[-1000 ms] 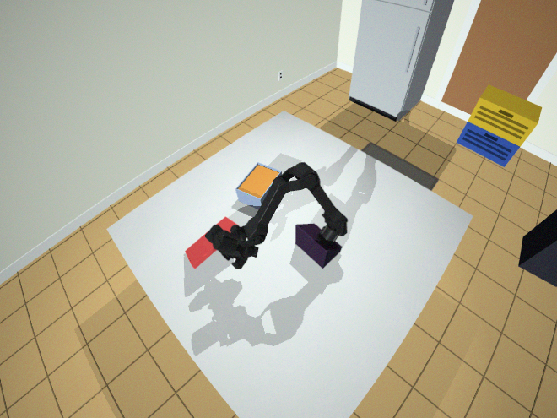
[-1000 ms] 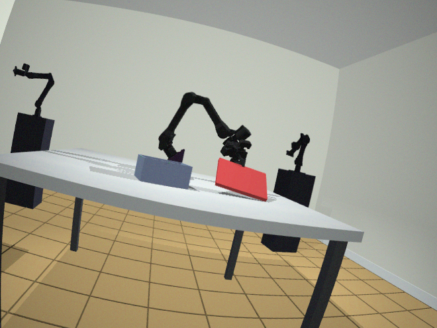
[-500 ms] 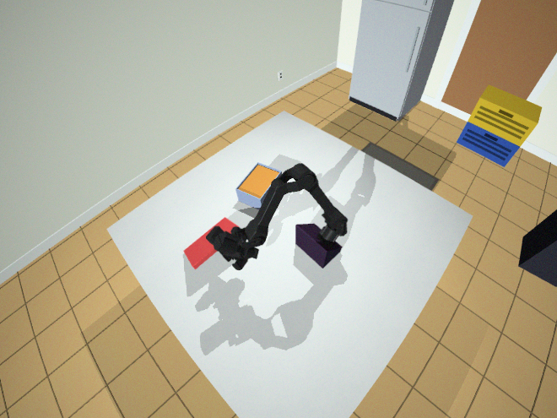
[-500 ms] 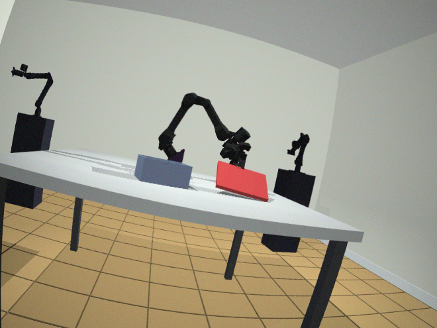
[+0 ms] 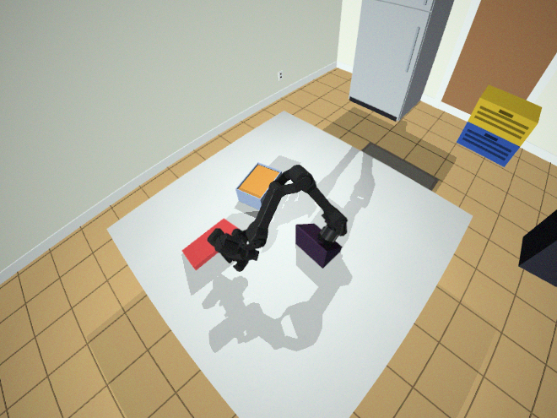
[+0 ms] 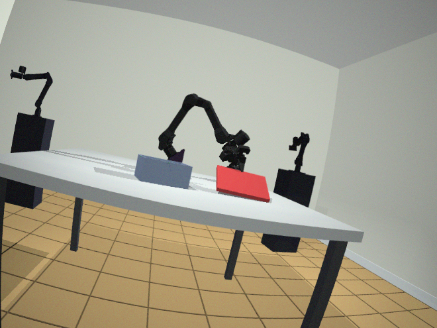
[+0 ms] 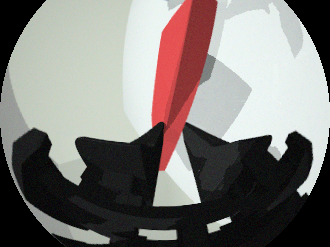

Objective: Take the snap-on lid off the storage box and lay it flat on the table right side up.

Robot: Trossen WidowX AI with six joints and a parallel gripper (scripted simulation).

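Right now the red lid is 7 cm ahead of my gripper tip, 4 cm below it and 1 cm to the right of it. The rest, counted from my gripper tip: blue-grey storage box (38 cm to the right, 11 cm ahead, 5 cm below).
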